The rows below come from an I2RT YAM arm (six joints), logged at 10 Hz.
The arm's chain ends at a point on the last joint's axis. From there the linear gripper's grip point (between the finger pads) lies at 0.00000 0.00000 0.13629 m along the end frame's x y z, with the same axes.
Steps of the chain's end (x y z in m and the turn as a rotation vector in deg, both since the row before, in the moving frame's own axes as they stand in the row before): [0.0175 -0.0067 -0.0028 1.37 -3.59 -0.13]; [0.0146 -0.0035 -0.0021 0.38 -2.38 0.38]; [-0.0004 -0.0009 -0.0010 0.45 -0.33 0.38]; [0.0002 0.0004 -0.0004 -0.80 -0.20 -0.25]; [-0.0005 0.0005 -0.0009 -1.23 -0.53 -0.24]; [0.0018 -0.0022 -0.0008 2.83 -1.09 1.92]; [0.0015 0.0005 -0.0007 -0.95 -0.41 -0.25]
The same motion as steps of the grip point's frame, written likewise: [0.0090 -0.0099 -0.0031 1.37 -3.59 -0.13]; [0.0089 -0.0044 -0.0022 0.38 -2.38 0.38]; [-0.0012 -0.0020 -0.0010 0.45 -0.33 0.38]; [-0.0003 0.0023 -0.0004 -0.80 -0.20 -0.25]; [-0.0018 0.0034 -0.0009 -1.23 -0.53 -0.24]; [-0.0007 -0.0090 -0.0010 2.83 -1.09 1.92]; [0.0005 0.0028 -0.0007 -0.95 -0.41 -0.25]
